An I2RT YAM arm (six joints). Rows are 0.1 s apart.
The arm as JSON. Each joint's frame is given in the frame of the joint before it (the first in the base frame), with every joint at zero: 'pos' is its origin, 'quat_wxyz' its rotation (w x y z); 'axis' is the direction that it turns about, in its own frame. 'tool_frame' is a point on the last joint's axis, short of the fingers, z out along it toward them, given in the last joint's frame.
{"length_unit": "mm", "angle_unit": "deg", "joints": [
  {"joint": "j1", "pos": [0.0, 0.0, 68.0], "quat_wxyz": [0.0, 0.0, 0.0, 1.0], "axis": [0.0, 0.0, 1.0]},
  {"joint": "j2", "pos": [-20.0, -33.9, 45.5], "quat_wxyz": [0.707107, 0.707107, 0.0, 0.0], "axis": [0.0, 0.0, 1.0]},
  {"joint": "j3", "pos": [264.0, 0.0, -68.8], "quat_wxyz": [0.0, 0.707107, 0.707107, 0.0], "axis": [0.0, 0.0, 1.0]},
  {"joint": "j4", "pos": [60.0, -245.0, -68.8], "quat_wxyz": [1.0, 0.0, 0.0, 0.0], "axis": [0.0, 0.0, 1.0]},
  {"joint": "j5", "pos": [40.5, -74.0, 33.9], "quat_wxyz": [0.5, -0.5, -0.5, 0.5], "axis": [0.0, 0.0, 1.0]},
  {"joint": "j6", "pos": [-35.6, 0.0, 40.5], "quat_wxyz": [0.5, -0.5, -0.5, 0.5], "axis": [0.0, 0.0, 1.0]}
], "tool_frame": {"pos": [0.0, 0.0, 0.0], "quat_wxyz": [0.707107, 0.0, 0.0, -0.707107]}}
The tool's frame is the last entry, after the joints.
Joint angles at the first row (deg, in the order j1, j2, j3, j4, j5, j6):
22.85, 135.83, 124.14, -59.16, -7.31, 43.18
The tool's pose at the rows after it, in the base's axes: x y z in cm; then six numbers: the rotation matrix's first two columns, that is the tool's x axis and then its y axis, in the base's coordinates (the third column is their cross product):
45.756 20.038 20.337 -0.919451 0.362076 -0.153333 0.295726 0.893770 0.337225
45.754 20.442 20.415 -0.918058 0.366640 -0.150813 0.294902 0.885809 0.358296
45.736 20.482 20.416 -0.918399 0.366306 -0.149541 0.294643 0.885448 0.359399
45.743 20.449 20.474 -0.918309 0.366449 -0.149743 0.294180 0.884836 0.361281
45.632 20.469 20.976 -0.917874 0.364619 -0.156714 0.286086 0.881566 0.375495
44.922 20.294 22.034 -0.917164 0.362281 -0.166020 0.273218 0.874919 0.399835
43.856 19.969 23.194 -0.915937 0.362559 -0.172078 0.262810 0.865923 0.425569
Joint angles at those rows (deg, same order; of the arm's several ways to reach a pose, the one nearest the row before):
23.07, 135.92, 124.13, -58.00, -8.16, 44.47
23.44, 135.92, 124.16, -57.10, -8.95, 45.25
23.48, 135.92, 124.16, -57.10, -9.04, 45.30
23.44, 135.85, 124.16, -57.08, -9.13, 45.28
23.48, 135.09, 123.81, -56.58, -9.52, 45.23
23.57, 132.16, 120.90, -55.11, -10.28, 45.25
23.66, 128.29, 116.77, -53.39, -11.18, 45.50

